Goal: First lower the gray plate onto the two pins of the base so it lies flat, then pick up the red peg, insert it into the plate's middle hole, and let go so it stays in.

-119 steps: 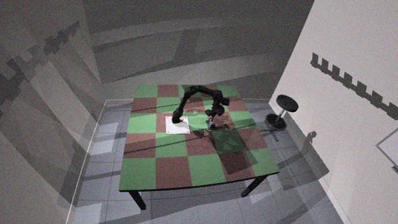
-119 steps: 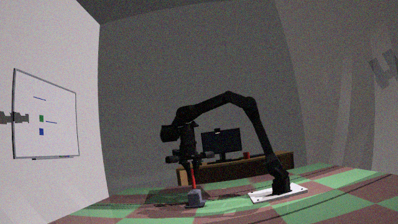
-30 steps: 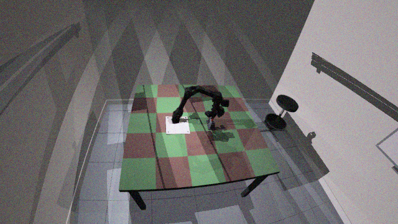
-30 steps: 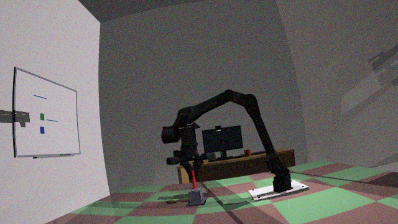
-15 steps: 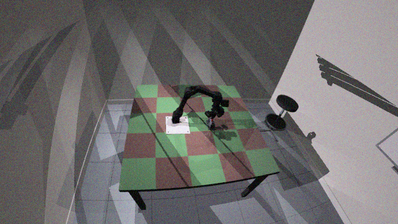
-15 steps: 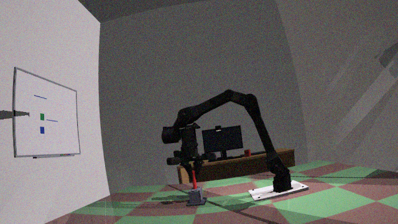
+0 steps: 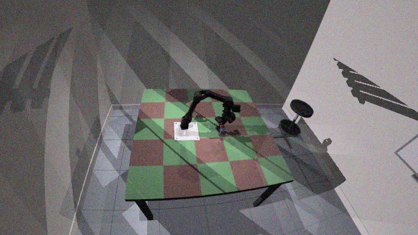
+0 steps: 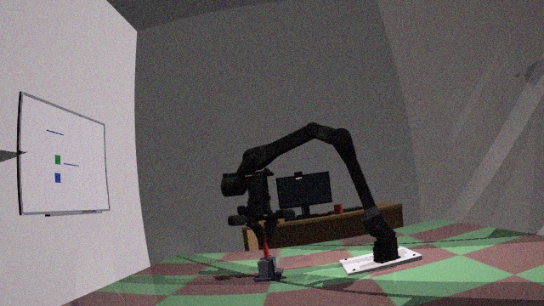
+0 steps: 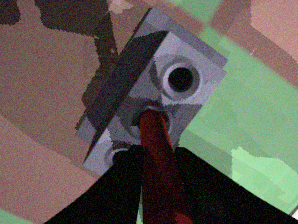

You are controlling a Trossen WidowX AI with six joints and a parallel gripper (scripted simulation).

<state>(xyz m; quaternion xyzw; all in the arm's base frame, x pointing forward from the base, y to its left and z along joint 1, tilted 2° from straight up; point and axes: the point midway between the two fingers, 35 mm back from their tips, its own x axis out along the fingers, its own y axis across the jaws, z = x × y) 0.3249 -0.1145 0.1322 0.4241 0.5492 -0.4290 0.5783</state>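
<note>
My gripper tip is now right at the red peg. Also, from my gripper tip: gray plate 50 mm below; base 90 mm below.
</note>
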